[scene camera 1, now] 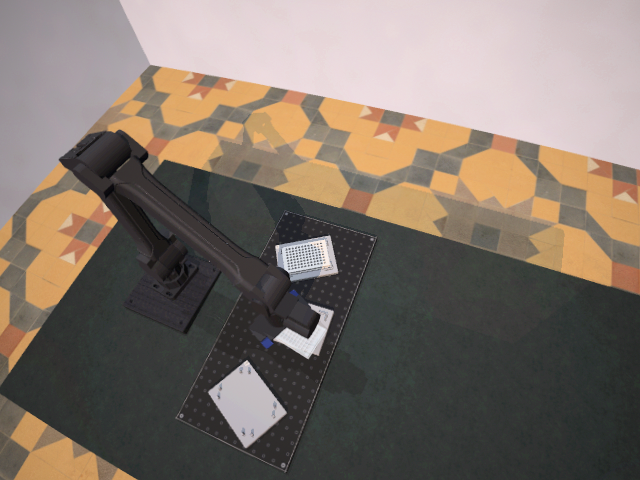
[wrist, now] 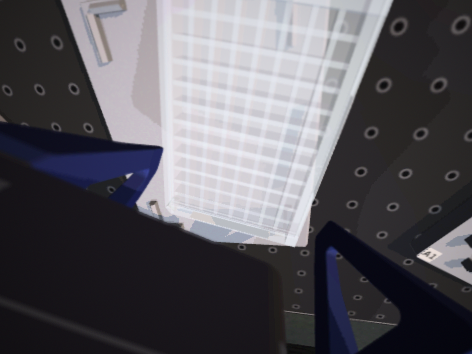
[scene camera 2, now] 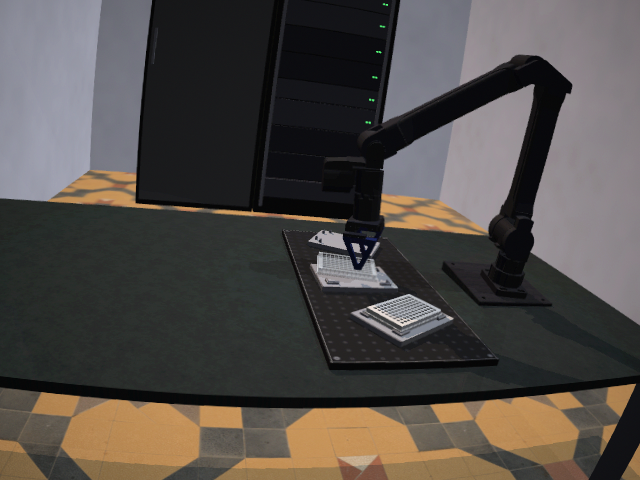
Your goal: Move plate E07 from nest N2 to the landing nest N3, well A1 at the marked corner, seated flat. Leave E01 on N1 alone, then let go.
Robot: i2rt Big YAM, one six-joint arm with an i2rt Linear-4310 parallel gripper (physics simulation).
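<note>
Clear plate E07 [scene camera 1: 299,341] [scene camera 2: 343,264] [wrist: 240,125] sits askew on nest N2 [scene camera 1: 319,347] [scene camera 2: 356,285] [wrist: 122,90], overhanging one side and looking tilted. Its label is not readable. My gripper [scene camera 1: 280,317] [scene camera 2: 358,266] [wrist: 244,195] is open and empty over this plate, its fingers apart near the plate's end in the wrist view. White plate E01 [scene camera 1: 305,257] [scene camera 2: 405,311] sits on nest N1 [scene camera 1: 333,269] [scene camera 2: 369,320]. Landing nest N3 [scene camera 1: 247,403] [scene camera 2: 330,241] [wrist: 455,250] holds no plate; its A1 label [wrist: 429,255] shows in the wrist view. The arm hides part of E07 in scene camera 1.
All three nests stand on a black perforated board [scene camera 1: 289,457] [scene camera 2: 413,363] on the dark green table [scene camera 1: 465,387] [scene camera 2: 155,310]. Short posts stand around N3's edges. The arm's base plate [scene camera 1: 170,317] [scene camera 2: 465,286] is beside the board.
</note>
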